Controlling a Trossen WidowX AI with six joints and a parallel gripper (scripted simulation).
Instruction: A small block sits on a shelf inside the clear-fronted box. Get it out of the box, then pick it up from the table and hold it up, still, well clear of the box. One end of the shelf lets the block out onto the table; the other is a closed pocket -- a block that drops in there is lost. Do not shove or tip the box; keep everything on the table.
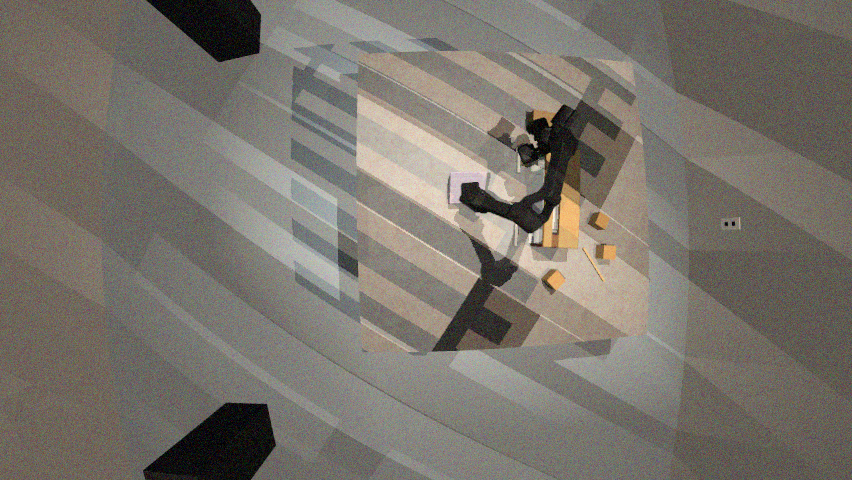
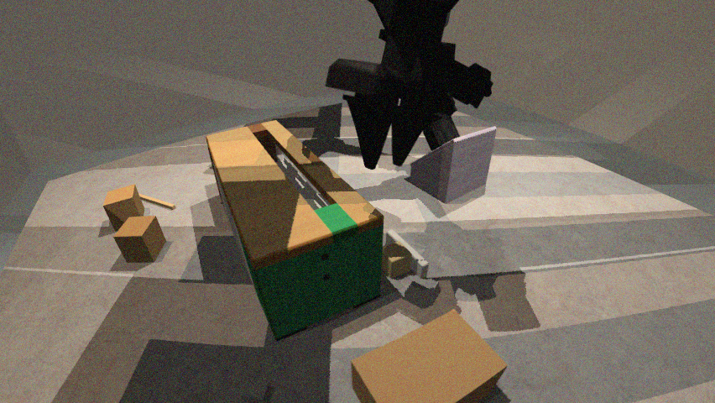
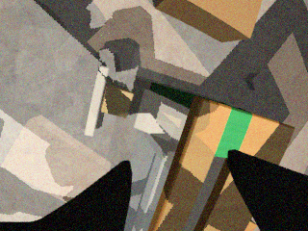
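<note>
My gripper tip is now 150 mm above the tan block, 20 mm past it and 10 mm to the right of it. Also, from my gripper tip: box 160 mm to the right, 100 mm below, 40 mm ahead; then thin stick 450 mm to the right, 260 mm ahead, 160 mm below.
</note>
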